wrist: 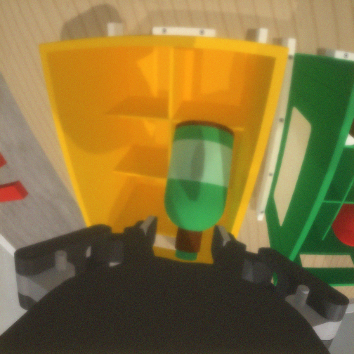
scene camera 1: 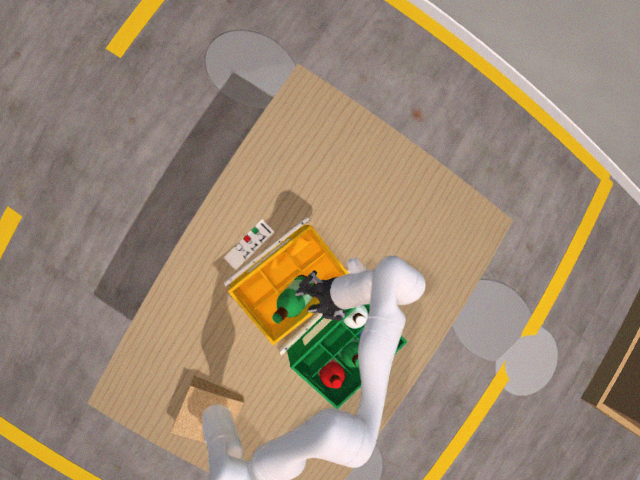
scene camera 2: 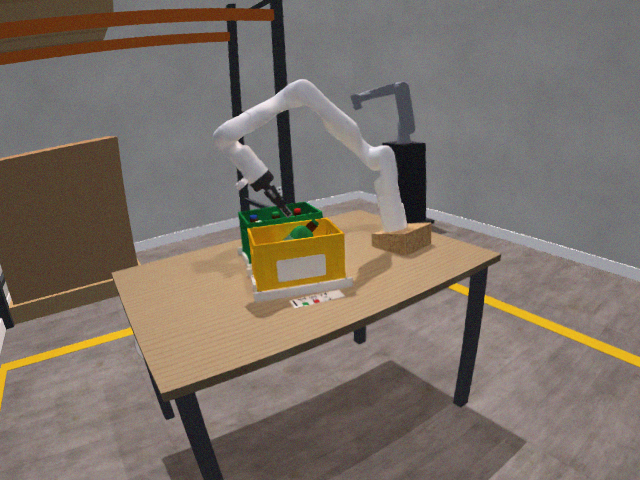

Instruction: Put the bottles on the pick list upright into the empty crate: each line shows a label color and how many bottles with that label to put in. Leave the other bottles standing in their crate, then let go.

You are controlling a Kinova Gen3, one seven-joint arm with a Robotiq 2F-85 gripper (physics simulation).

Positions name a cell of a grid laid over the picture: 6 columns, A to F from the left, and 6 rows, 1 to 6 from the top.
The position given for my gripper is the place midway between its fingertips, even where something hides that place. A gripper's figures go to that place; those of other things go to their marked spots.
Scene:
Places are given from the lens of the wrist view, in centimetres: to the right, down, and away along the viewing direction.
my gripper (wrist: D4): 1, 4, 17
green bottle (wrist: D4): 2, 0, 22

